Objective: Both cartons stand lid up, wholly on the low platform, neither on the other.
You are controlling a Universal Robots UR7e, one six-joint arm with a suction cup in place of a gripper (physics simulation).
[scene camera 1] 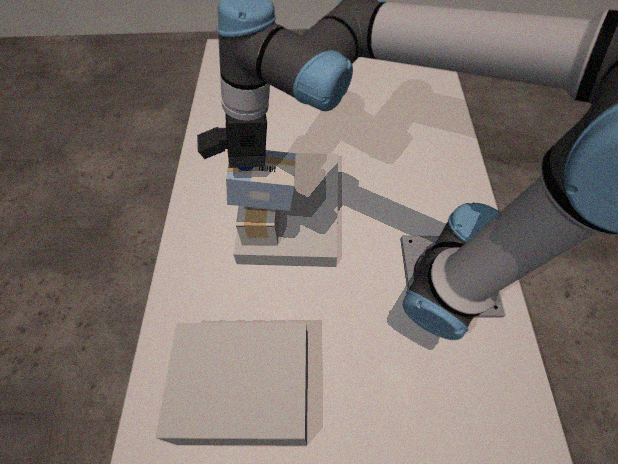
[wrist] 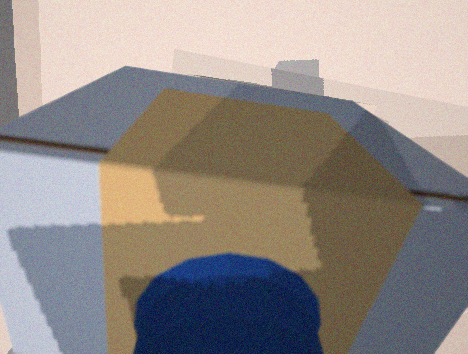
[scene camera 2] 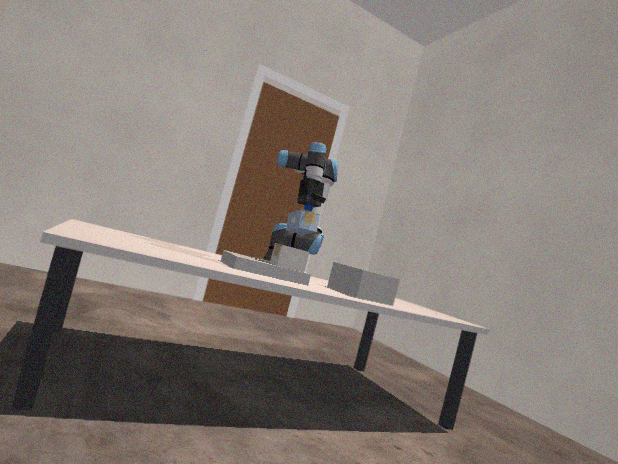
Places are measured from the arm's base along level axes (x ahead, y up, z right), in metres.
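Pixels of known places: hand, tool point: [scene camera 1: 245, 168] [wrist: 229, 274] [scene camera 2: 307, 215].
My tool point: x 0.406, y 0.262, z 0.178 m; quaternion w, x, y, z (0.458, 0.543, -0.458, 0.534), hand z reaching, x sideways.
Note:
Behind a point stands the place of what it marks.
My gripper [scene camera 1: 245, 168] [scene camera 2: 308, 207] [wrist: 227, 300], a blue suction cup, is shut on the top of the light-blue carton [scene camera 1: 237, 192] {x 0.427, y 0.243, z 0.139 m} [scene camera 2: 296, 221] {x 0.403, y 0.225, z 0.220 m} [wrist: 55, 185] {x 0.435, y 0.280, z 0.154 m}. This carton is about level, its orange-taped top with barcode facing up. It hangs in the air above the low platform [scene camera 1: 310, 251] {x 0.297, y 0.031, z 0.107 m} [scene camera 2: 270, 271] {x 0.438, y 0.004, z 0.302 m}, with a gap over the white carton in scene camera 2. The white carton [scene camera 1: 243, 234] {x 0.441, y 0.080, z 0.150 m} [scene camera 2: 292, 258] {x 0.439, y 0.074, z 0.217 m} stands on the low platform near its left front part, with orange tape over its top and down one side. The blue carton partly hides its back in scene camera 1.
A taller grey block [scene camera 1: 240, 380] {x 0.468, y 0.103, z -0.172 m} [scene camera 2: 379, 288] {x 0.600, y 0.044, z -0.146 m} stands at the near left of the table [scene camera 1: 400, 390] {x 0.168, y -0.017, z -0.216 m} in scene camera 1. The arm's base plate [scene camera 1: 411, 255] {x 0.062, y 0.004, z 0.069 m} is right of the low platform. The arm reaches across the back of the table.

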